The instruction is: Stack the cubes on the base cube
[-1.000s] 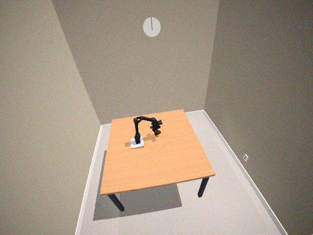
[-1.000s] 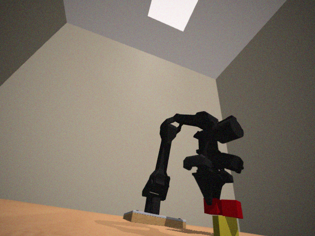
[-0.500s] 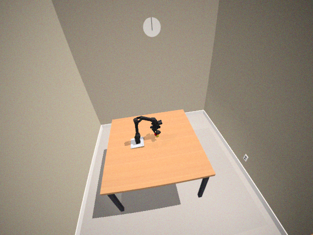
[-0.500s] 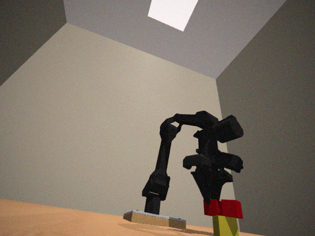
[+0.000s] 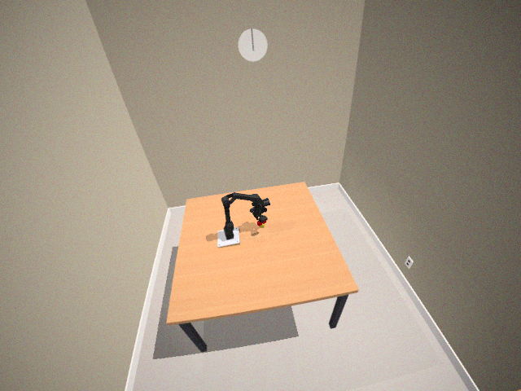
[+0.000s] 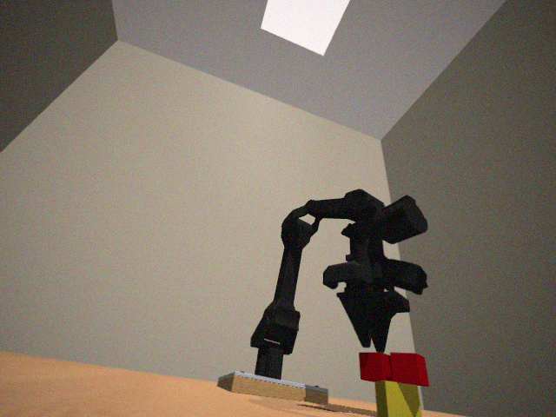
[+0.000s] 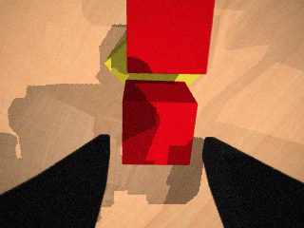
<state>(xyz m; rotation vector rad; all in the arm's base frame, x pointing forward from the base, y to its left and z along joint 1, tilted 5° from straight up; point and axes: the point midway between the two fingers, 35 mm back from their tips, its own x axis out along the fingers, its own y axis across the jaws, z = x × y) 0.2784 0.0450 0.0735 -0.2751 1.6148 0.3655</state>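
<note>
My gripper tip is now 2 cm above the red cube. From my gripper tip the other things lie so: yellow cube (6 cm below, 2 cm ahead, 1 cm to the left).
</note>
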